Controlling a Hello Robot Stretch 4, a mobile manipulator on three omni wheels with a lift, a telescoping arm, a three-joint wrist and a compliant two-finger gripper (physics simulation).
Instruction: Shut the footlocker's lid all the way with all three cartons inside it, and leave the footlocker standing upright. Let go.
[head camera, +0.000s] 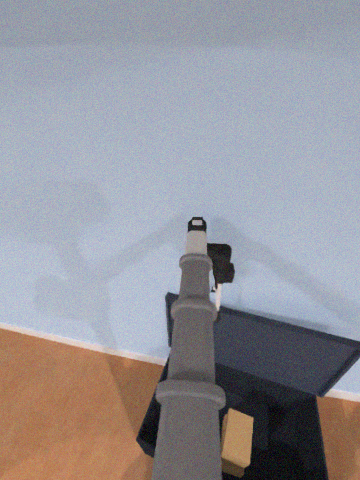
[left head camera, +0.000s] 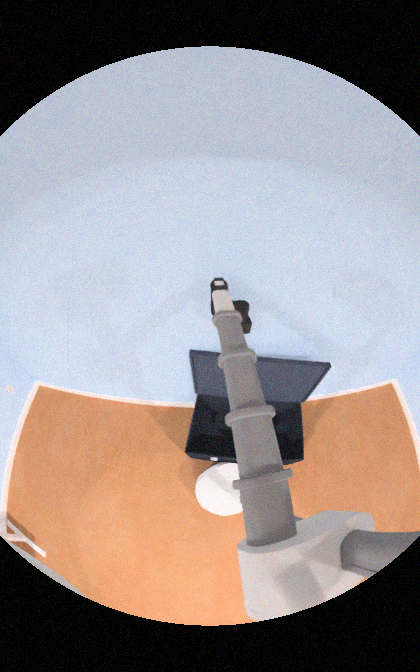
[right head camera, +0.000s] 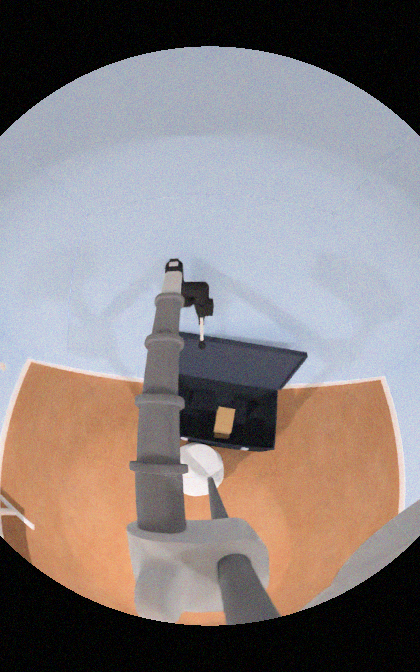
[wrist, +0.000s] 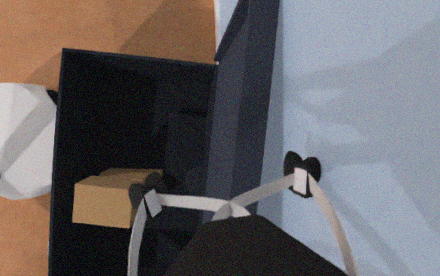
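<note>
The dark navy footlocker (head camera: 146, 442) (left head camera: 200, 456) (right head camera: 260, 448) (wrist: 56, 130) stands upright on the floor near the wall. Its lid (head camera: 280, 347) (left head camera: 285, 377) (right head camera: 240, 360) (wrist: 230, 100) is wide open, tilted back towards the wall. A tan carton (head camera: 237, 437) (right head camera: 225, 420) (wrist: 100, 205) lies inside. A dark box-like shape (wrist: 185, 135) shows inside near the hinge side; I cannot make out the other cartons clearly. My gripper (right head camera: 201, 345) (wrist: 224, 177) is open and empty. In the wrist view one fingertip shows over the interior and the other over the wall, with the lid between them. The arm hides part of the footlocker.
A pale blue wall (head camera: 125, 150) (wrist: 375, 75) stands close behind the lid. A white rounded object (left head camera: 217, 492) (right head camera: 200, 470) (wrist: 25, 145) is right in front of the footlocker. A white thin-legged object (left head camera: 25, 537) (right head camera: 17, 514) shows at the far left.
</note>
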